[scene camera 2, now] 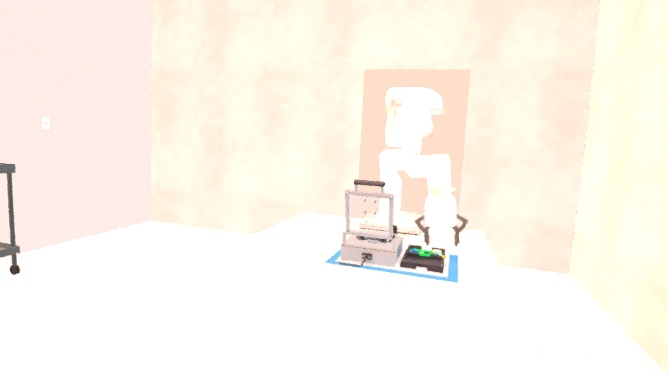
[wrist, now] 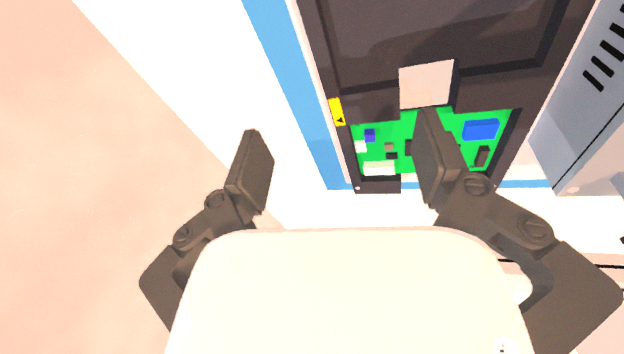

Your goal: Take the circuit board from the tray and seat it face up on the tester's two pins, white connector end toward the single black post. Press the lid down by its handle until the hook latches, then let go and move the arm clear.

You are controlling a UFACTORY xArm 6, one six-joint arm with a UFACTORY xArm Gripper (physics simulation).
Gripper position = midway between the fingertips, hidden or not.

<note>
In view: my gripper (scene camera 2: 441, 245) and a green circuit board (wrist: 383, 148).
My gripper also shows in the wrist view (wrist: 335, 137).
</note>
